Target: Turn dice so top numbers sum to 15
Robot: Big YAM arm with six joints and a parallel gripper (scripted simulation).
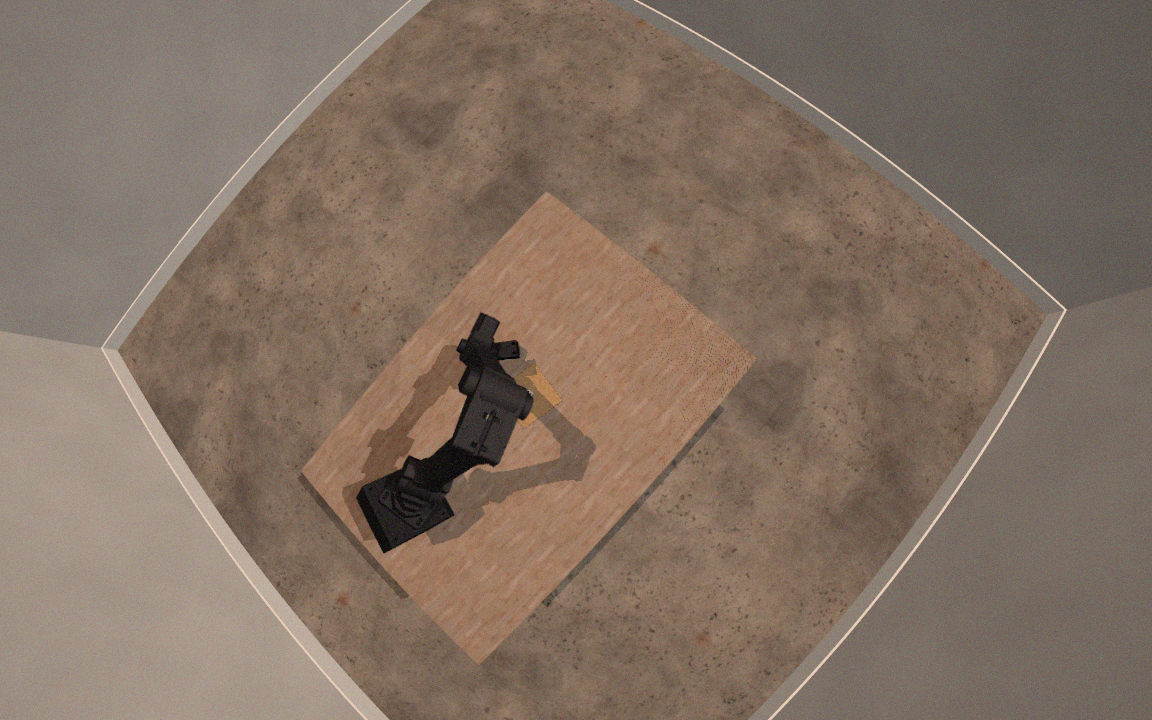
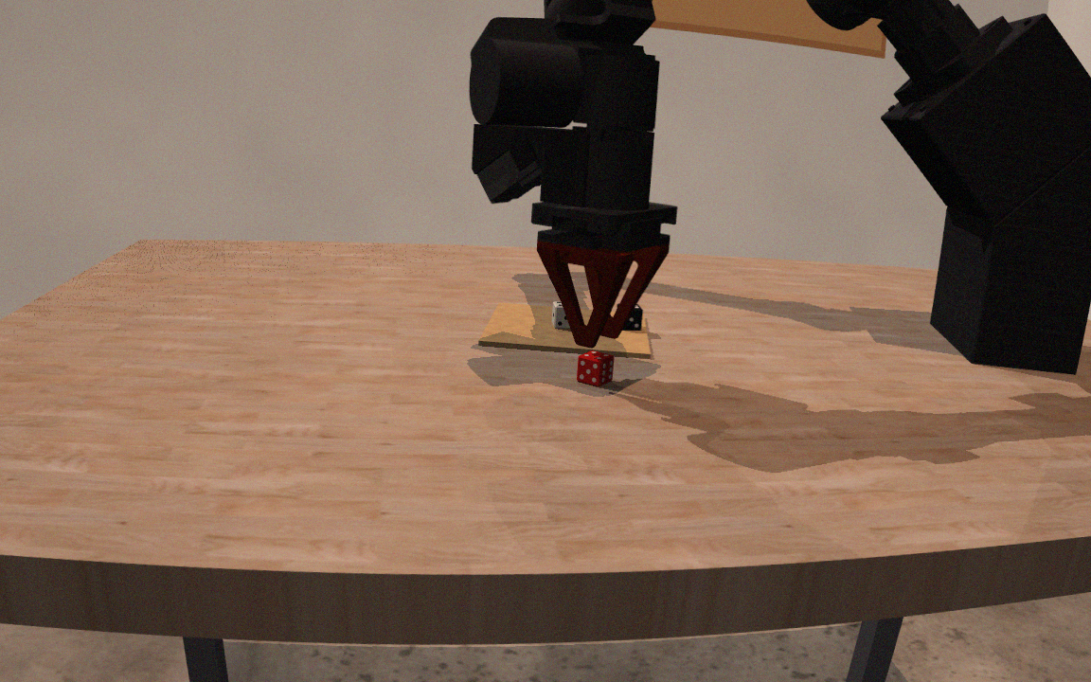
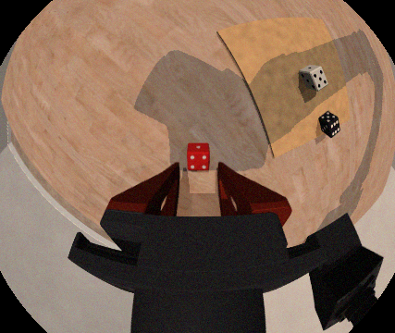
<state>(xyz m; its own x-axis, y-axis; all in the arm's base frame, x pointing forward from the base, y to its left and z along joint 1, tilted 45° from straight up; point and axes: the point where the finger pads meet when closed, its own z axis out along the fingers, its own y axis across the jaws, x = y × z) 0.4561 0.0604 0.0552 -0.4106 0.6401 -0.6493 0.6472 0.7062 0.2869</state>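
The red die lies 30 mm below my hand. Round my hand: tan mat: 140 mm to the right, 40 mm below, 40 mm behind; black die: 120 mm to the right, 100 mm behind, 20 mm below; white die: 140 mm to the right, 40 mm behind, 20 mm below.
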